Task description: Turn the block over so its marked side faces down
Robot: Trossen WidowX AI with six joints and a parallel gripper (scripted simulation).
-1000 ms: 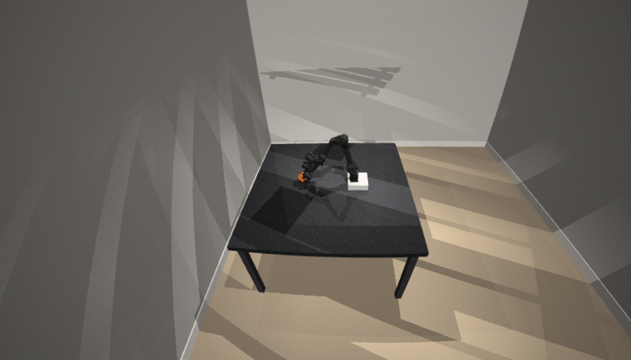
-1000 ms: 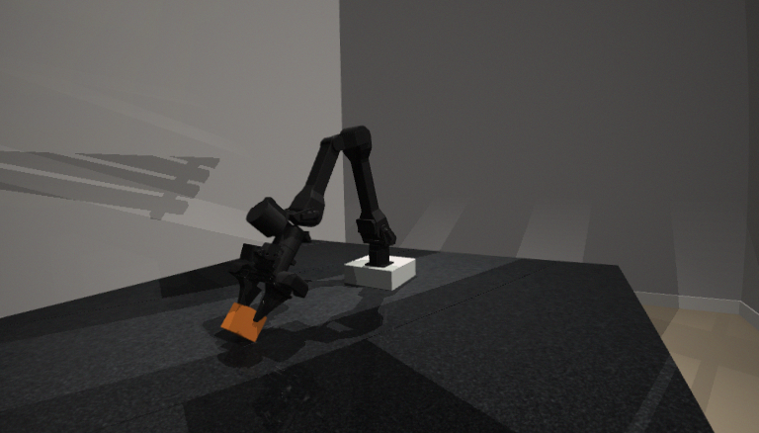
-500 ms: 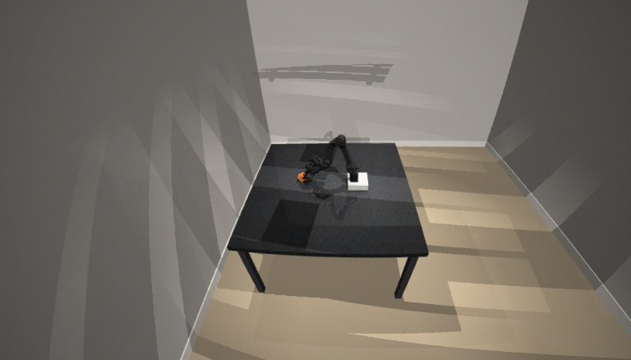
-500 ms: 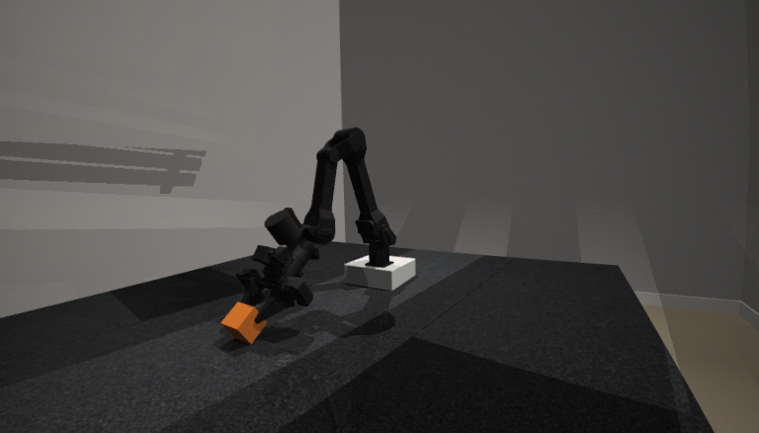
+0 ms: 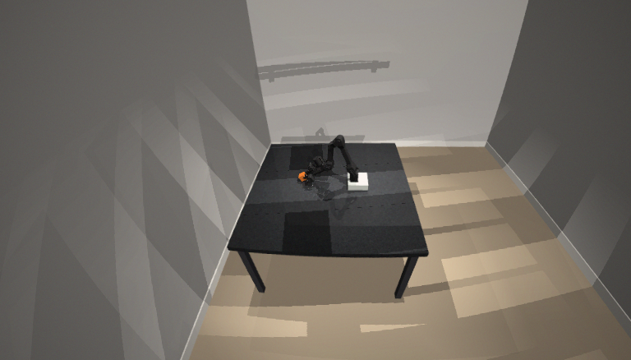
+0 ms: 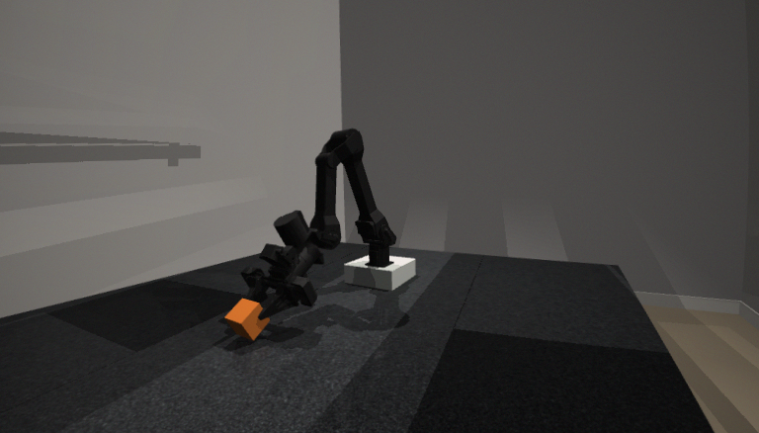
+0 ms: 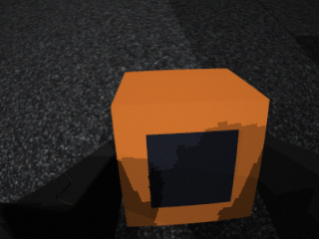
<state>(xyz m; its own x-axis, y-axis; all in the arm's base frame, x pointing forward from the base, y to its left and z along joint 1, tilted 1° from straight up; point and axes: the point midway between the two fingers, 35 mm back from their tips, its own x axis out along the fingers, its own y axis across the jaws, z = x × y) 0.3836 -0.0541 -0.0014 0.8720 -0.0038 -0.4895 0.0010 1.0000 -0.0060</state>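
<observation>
Now: the orange block right at my gripper tip.
</observation>
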